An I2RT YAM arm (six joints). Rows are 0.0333 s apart.
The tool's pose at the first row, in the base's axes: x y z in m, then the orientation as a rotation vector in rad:
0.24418 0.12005 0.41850 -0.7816 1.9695 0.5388
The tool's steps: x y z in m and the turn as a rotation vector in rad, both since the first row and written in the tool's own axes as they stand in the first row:
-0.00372 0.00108 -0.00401 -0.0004 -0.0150 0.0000
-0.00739 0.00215 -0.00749 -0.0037 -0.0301 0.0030
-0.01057 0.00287 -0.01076 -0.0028 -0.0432 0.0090
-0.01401 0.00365 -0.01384 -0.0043 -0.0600 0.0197
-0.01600 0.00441 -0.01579 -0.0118 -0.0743 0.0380
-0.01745 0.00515 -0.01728 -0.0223 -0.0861 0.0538
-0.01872 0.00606 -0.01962 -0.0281 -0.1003 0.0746
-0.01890 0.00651 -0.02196 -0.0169 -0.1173 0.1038
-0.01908 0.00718 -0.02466 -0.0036 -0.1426 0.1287
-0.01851 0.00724 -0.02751 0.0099 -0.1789 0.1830
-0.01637 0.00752 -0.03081 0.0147 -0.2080 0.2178
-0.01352 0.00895 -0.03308 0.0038 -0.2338 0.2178
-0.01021 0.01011 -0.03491 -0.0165 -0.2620 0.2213
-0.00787 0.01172 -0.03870 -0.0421 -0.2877 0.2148
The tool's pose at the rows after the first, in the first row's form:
0.24242 0.11938 0.42375 -0.7757 1.9557 0.5436
0.24096 0.11902 0.42869 -0.7687 1.9428 0.5531
0.23970 0.11840 0.43309 -0.7572 1.9338 0.5595
0.23860 0.11803 0.43763 -0.7412 1.9231 0.5720
0.23765 0.11792 0.44035 -0.7227 1.9175 0.5943
0.23678 0.11793 0.44238 -0.7093 1.9124 0.6174
0.23521 0.11745 0.44467 -0.6873 1.9077 0.6391
0.23357 0.11632 0.44598 -0.6460 1.9064 0.6491
0.23155 0.11511 0.44748 -0.6043 1.8952 0.6564
0.22959 0.11315 0.44836 -0.5302 1.8851 0.6827
0.22662 0.11057 0.44809 -0.4829 1.8718 0.7044
0.22318 0.10925 0.44678 -0.4795 1.8458 0.7213
0.22002 0.10787 0.44483 -0.4773 1.8175 0.7499
0.21574 0.10585 0.44470 -0.4884 1.7867 0.7774

